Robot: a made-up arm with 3 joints. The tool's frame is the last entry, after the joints.
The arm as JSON. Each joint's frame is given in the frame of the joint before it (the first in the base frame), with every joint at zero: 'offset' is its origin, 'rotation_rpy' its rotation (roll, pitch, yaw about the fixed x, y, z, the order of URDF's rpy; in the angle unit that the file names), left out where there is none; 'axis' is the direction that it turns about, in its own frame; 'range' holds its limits. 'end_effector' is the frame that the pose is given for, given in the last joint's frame.
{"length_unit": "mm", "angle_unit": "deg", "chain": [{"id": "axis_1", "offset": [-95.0, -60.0, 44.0], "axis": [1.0, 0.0, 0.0], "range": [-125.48, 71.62]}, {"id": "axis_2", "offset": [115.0, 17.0, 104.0], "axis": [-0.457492, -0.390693, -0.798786], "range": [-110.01, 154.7]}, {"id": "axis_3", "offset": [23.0, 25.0, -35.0], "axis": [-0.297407, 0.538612, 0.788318], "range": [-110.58, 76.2]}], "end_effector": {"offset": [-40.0, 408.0, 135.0], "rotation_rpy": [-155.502, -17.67, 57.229]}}
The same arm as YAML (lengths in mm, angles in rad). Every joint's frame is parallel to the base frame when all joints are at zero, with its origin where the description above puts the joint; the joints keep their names.
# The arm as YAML. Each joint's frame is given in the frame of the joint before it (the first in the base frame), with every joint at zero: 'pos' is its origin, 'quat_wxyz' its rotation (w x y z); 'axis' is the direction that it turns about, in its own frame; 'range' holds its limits. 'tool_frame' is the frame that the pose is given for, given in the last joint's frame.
length_unit: mm
angle_unit: rad
joints:
  - joint: axis_1
    pos: [-95.0, -60.0, 44.0]
    quat_wxyz: [1.0, 0.0, 0.0, 0.0]
    axis: "+x"
    range: [-2.19, 1.25]
  - joint: axis_2
    pos: [115.0, 17.0, 104.0]
    quat_wxyz: [1.0, 0.0, 0.0, 0.0]
    axis: [-0.457492, -0.390693, -0.798786]
    range: [-1.92, 2.7]
  - joint: axis_3
    pos: [23.0, 25.0, -35.0]
    quat_wxyz: [1.0, 0.0, 0.0, 0.0]
    axis: [-0.297407, 0.538612, 0.788318]
    range: [-1.93, 1.3299]
tool_frame:
  pos: [-40.0, 408.0, 135.0]
  quat_wxyz: [0.255919, -0.832092, -0.491064, -0.03136]

